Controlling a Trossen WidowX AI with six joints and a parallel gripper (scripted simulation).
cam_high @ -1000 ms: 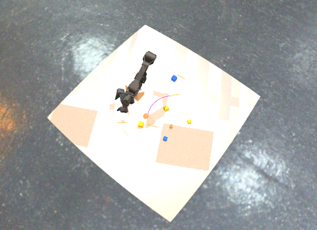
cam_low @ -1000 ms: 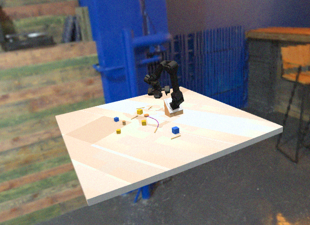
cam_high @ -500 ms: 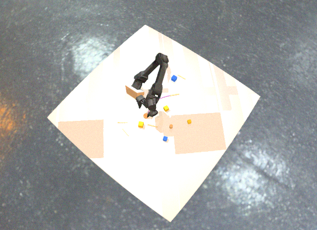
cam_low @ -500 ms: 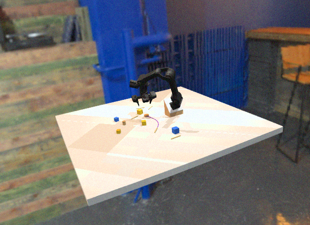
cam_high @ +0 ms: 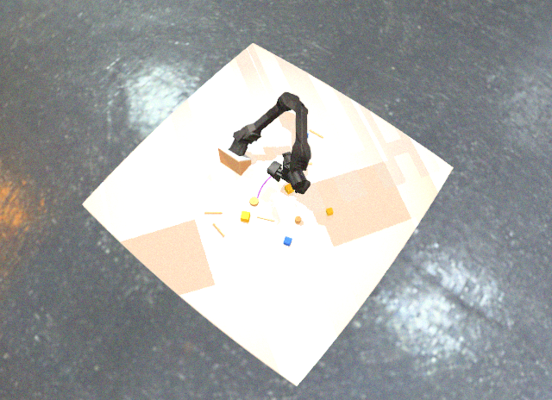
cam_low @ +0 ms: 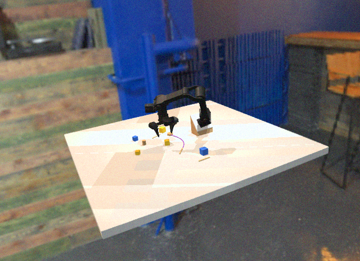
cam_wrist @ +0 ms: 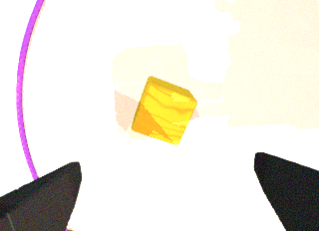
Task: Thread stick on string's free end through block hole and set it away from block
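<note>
Right now my gripper tip is 40 mm above the yellow cube and 20 mm to the right of it. The rest, counted from my gripper tip: round wooden button: 120 mm to the right, 100 mm behind, 50 mm below; then small wooden cylinder: 110 mm ahead, 90 mm to the right, 50 mm below.
</note>
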